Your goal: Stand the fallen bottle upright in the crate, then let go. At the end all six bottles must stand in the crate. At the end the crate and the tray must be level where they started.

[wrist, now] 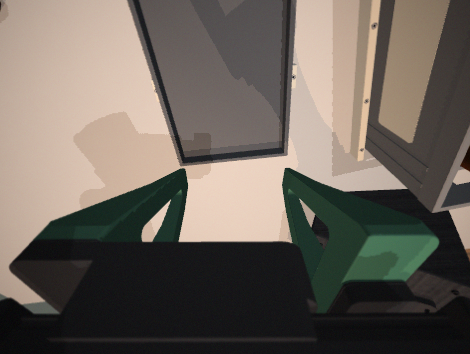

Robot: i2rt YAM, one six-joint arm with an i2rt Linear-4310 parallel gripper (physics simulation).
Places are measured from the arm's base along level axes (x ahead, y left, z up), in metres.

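Pixels of known places: gripper, fingertip midpoint: (235, 176).
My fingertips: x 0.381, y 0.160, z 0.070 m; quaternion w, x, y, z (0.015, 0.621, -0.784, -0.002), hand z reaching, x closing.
Note:
For each thing: its middle in the pictures, then the offset to it from my fingertips. "spot": a spot on its surface instead.
- dark grey tray, surface spot: (235, 156) spot: dx -0.112, dy +0.021, dz -0.210 m
- grey crate, surface spot: (397, 149) spot: dx -0.106, dy -0.200, dz -0.130 m
- small brown patch, surface spot: (466, 159) spot: dx -0.098, dy -0.237, dz -0.079 m
- cream strip with screws, surface spot: (366, 101) spot: dx -0.061, dy -0.190, dz -0.201 m
My gripper (235, 176) is open, with its two green fingers well apart and no object between them. The dark grey tray (235, 156) lies beyond the fingertips, its near short rim just past them and its far end cut off by the top of the view. No bottle shows between the fingers or on the visible part of the tray. The grey crate (397, 149), with a tan panel on its side, shows in part at the right. A small brown patch (466, 159) shows at the right edge, behind the crate's corner; it is too little to tell whether it is a bottle.
A cream strip with screws (366, 101) runs along the near side of the crate. Small cream tabs sit at both long sides of the tray. A dark surface (390, 205) lies below the crate's near corner. Shadows fall across the pale surface and into the tray.

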